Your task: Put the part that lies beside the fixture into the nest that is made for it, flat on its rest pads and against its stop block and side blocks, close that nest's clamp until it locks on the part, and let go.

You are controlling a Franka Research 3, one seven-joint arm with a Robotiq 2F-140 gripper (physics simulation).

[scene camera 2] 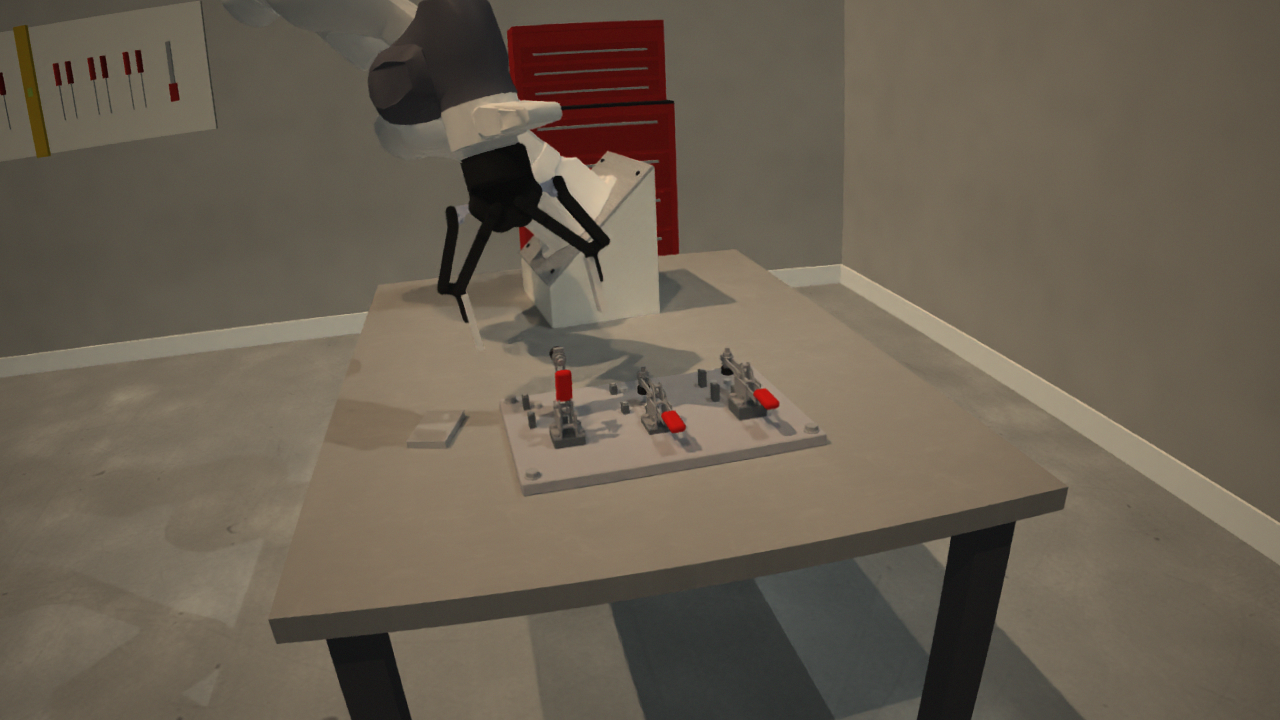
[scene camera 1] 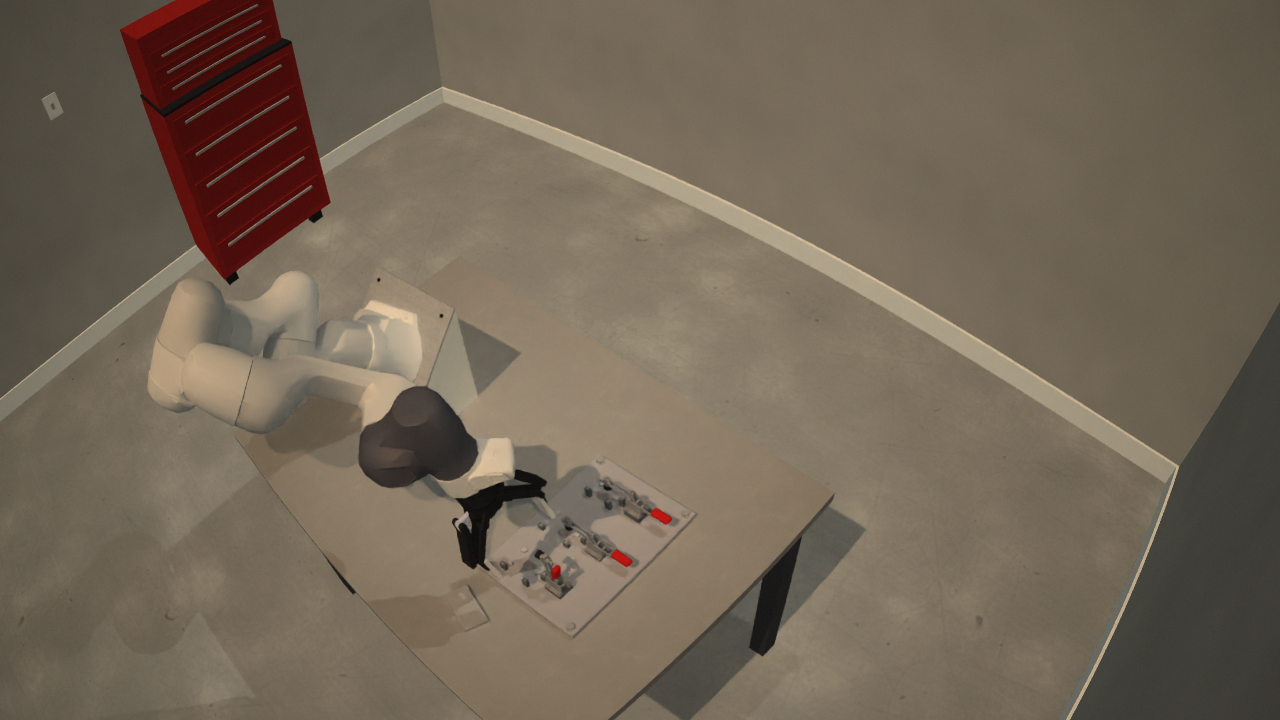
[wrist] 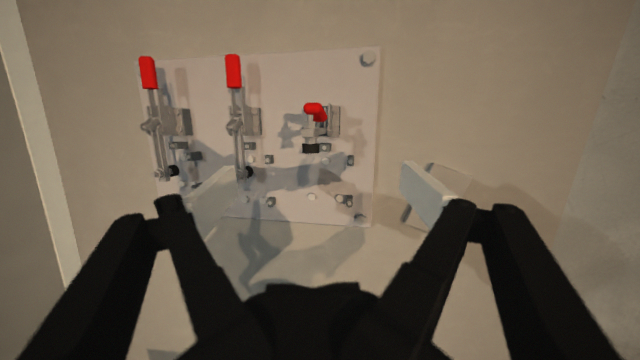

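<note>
The part [scene camera 1: 469, 609] [scene camera 2: 435, 430] [wrist: 454, 178] is a pale flat plate lying on the table beside the fixture [scene camera 1: 586, 610] [scene camera 2: 608, 462] [wrist: 295, 75]. In the wrist view a finger hides some of it. The nearest clamp [scene camera 1: 555, 574] [scene camera 2: 563, 386] [wrist: 315, 111] has its red handle upright and its arm raised. The middle clamp [scene camera 2: 673, 420] [wrist: 233, 72] and the far clamp [scene camera 2: 765, 399] [wrist: 148, 73] have their handles low and arms reaching over their nests. My gripper [scene camera 1: 517, 540] [scene camera 2: 539, 327] [wrist: 318, 178] is open and empty, above the table and the fixture's robot-side edge, apart from the part.
Small blocks and round pads stand on the fixture near each clamp. The robot's pedestal [scene camera 2: 608, 277] stands at the back of the table [scene camera 1: 716, 465] [scene camera 2: 402, 537]. A red tool cabinet [scene camera 1: 237, 152] [scene camera 2: 595, 67] stands on the floor behind.
</note>
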